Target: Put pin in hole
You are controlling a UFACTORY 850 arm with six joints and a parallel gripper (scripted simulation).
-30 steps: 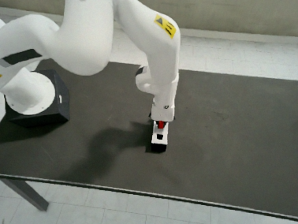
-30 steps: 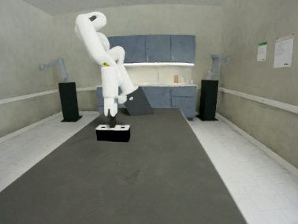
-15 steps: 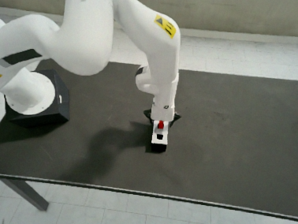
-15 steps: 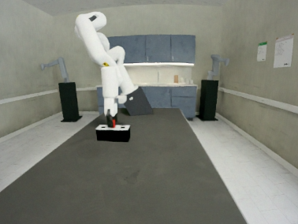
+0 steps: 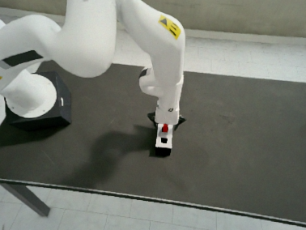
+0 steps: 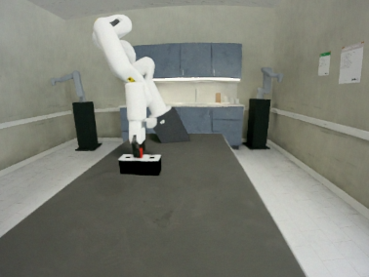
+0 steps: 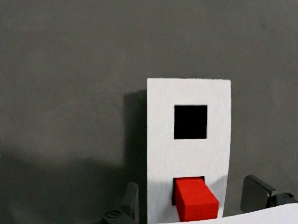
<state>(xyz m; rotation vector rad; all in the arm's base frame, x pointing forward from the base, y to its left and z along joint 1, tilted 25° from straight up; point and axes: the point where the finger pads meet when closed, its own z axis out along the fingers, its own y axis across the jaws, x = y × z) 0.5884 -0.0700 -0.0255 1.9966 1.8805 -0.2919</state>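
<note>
The pin lies 10 mm below my hand. The rest, counted from my hand: block: 60 mm below.
</note>
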